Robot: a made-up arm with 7 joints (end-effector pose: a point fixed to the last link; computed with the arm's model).
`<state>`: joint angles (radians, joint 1 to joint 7).
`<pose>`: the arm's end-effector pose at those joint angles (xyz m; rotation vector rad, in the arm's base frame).
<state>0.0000 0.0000 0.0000 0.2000 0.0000 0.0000 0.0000</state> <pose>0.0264 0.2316 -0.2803 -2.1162 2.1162 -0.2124</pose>
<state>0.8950 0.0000 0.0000 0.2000 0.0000 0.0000 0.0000</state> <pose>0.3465 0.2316 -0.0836 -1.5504 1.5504 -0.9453</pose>
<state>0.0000 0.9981 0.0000 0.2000 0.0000 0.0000 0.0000</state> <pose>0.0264 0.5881 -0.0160 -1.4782 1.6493 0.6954</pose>
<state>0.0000 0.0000 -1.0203 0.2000 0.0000 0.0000 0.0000</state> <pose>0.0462 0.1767 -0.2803 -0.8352 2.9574 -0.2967</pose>
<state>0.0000 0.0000 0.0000 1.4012 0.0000 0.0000 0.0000</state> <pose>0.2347 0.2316 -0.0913 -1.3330 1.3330 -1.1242</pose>
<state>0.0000 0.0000 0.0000 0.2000 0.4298 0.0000 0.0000</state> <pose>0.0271 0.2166 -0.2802 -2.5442 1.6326 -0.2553</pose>
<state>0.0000 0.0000 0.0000 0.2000 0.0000 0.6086 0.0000</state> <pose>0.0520 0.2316 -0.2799 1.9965 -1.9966 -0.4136</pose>
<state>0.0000 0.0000 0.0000 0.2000 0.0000 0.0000 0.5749</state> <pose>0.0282 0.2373 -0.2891 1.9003 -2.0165 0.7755</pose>
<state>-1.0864 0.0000 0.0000 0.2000 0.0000 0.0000 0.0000</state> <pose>-0.3796 0.2316 -0.0893 1.6929 -1.6929 -0.8036</pose>
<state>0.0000 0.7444 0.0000 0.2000 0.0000 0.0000 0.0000</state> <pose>0.0264 0.5257 -0.1153 -1.6538 1.7887 0.4993</pose>
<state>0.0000 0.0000 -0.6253 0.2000 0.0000 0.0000 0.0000</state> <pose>0.0454 0.2002 -0.2803 -1.3835 2.7053 -0.2715</pose>
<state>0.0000 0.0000 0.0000 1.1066 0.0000 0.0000 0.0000</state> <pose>0.2076 0.2316 -0.1591 -1.5423 1.5423 -0.9527</pose>
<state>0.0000 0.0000 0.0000 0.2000 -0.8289 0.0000 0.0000</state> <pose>0.0418 0.2552 -0.2772 -1.0706 2.7524 -0.1074</pose>
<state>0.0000 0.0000 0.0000 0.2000 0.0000 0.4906 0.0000</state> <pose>0.0471 0.2316 -0.2787 2.0654 -2.0654 -0.3022</pose>
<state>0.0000 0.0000 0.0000 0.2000 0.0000 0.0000 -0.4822</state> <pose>0.0256 0.2236 -0.2763 -1.9195 1.8270 0.2726</pose>
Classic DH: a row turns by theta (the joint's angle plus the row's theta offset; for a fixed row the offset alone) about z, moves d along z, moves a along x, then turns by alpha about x. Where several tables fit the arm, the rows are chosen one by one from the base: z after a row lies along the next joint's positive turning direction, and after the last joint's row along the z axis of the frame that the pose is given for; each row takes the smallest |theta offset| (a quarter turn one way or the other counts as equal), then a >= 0, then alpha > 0; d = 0 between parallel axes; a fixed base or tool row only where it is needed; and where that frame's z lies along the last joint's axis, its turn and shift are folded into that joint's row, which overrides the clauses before.
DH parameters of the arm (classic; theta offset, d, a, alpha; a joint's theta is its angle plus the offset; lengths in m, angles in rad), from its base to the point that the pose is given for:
base (fixed): 0 0.1515 -0.0184 1.5708
joint 1: 1.5708 -0.1674 0.0274 1.5708
joint 2: -1.5708 0.0057 0.0191 -1.5708
joint 3: -1.5708 -0.2127 0.0053 1.5708
joint 4: 0 -0.0391 0.0188 -1.5708
joint 5: 0 -0.2906 -0.0295 -1.5708
joint 6: -1.5708 -0.0063 0.0281 1.5708
joint 7: 1.5708 0.0051 0.0123 -1.5708
tool (fixed): 3.1416 -0.0142 0 0

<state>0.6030 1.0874 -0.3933 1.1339 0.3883 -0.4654 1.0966</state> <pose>0.2779 0.4596 0.1447 0.0831 2.1464 -1.0283</pose>
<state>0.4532 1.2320 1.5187 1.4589 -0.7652 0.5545 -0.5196</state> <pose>-0.1323 0.4757 0.3291 -0.9380 -0.8336 0.8630</pose>
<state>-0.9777 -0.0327 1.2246 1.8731 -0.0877 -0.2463 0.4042</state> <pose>-0.1109 0.4413 0.0377 -1.1747 1.4714 0.0536</pose>
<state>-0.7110 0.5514 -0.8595 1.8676 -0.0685 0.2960 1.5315</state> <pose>0.0342 0.1117 -0.1235 -0.0989 -1.5111 1.0856</pose>
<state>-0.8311 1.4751 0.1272 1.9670 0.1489 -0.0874 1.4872</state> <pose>0.2404 0.2996 0.0312 -0.4513 -2.4469 0.5317</pose>
